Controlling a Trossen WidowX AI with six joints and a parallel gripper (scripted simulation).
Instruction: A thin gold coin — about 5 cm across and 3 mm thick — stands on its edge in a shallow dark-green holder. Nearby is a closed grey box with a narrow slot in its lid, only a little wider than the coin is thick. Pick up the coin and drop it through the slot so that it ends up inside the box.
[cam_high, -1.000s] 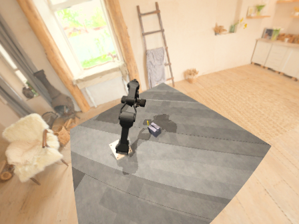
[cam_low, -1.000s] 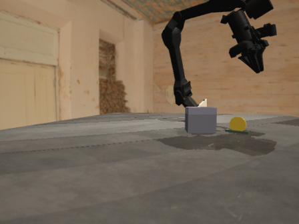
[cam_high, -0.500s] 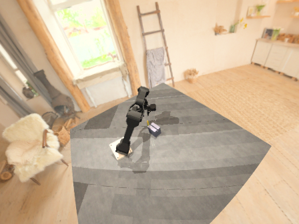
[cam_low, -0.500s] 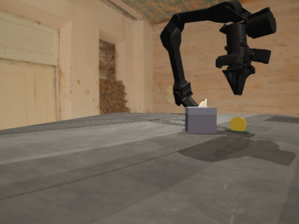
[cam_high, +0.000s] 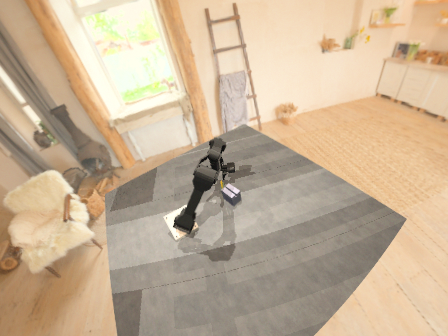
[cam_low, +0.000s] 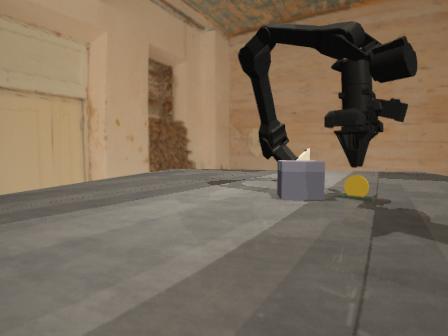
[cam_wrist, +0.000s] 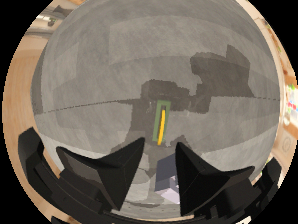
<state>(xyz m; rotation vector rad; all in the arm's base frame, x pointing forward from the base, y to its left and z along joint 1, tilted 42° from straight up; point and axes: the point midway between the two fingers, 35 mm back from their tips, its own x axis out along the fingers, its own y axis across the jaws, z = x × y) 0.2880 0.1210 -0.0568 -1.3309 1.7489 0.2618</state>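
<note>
My gripper tip is 4 cm above the gold coin.
</note>
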